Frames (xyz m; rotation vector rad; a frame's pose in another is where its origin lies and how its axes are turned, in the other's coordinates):
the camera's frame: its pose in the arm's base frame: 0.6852 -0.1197 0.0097 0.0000 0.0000 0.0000
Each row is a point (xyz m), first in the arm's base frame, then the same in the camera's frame.
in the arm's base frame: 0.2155 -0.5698 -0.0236
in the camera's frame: -0.4697 -0.4501 -0.0333
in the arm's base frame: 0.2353 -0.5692 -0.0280
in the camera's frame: -0.4499 -0.4495 -0.0377
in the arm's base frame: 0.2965 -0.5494 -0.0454
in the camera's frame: -0.3887 -0.4297 -0.0551
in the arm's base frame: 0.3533 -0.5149 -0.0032
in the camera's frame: -0.3319 -0.3952 -0.0129
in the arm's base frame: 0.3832 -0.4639 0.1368
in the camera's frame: -0.3020 -0.3442 0.1271
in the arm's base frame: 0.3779 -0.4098 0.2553
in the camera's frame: -0.3073 -0.2901 0.2456
